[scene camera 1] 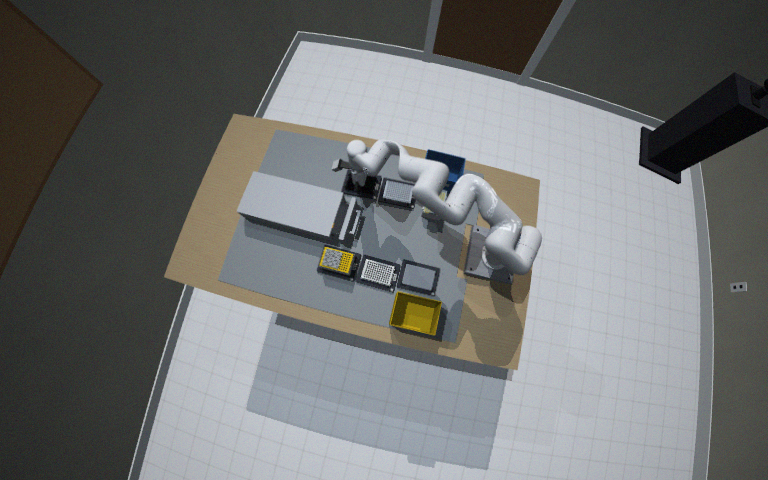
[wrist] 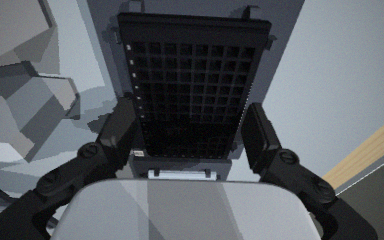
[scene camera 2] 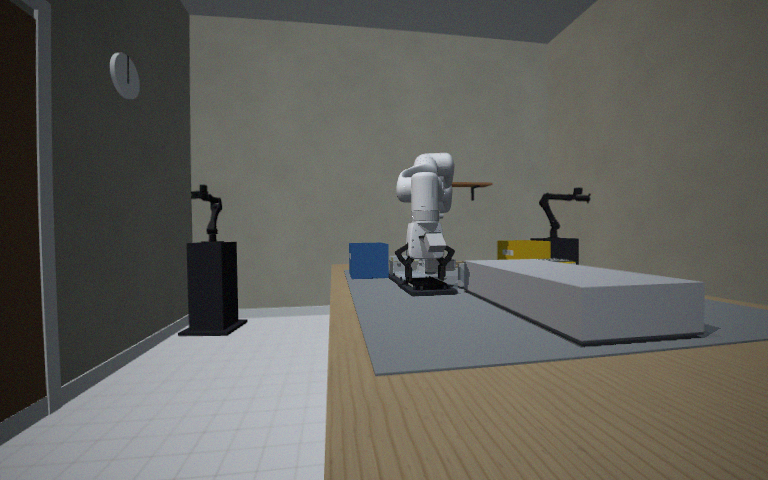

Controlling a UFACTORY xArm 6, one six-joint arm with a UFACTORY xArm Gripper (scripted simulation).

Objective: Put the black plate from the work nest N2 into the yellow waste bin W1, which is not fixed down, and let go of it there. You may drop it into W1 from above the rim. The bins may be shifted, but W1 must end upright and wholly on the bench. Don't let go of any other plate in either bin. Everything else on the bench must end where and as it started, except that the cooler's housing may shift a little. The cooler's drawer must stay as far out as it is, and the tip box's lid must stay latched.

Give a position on a yellow waste bin W1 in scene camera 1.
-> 421,314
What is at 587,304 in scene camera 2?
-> A grey cooler.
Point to a yellow waste bin W1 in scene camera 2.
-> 509,249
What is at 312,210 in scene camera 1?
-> A grey cooler.
